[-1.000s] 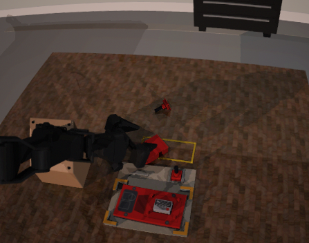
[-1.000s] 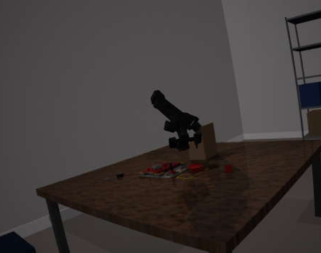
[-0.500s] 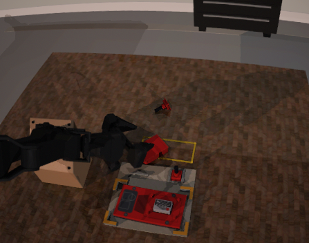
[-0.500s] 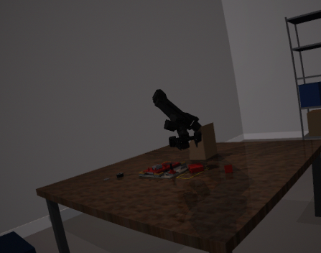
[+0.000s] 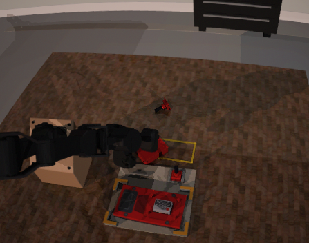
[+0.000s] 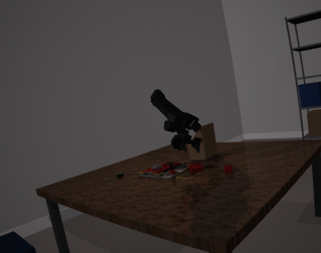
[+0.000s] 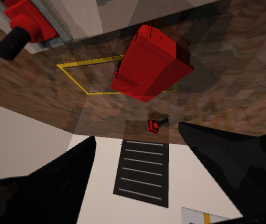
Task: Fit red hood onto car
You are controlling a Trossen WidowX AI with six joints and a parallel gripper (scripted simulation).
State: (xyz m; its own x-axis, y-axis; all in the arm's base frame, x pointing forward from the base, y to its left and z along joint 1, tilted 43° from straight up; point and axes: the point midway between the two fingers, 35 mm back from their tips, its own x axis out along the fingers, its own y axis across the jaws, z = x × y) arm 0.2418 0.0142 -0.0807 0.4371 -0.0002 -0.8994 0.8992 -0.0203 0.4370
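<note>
My gripper tip is now 8 cm above the red hood and 1 cm to the right of it. Round my gripper tip: grey engine block: 20 cm to the right, 7 cm below, 7 cm ahead; then grey jig: 18 cm to the right, 9 cm below, 4 cm ahead.
</note>
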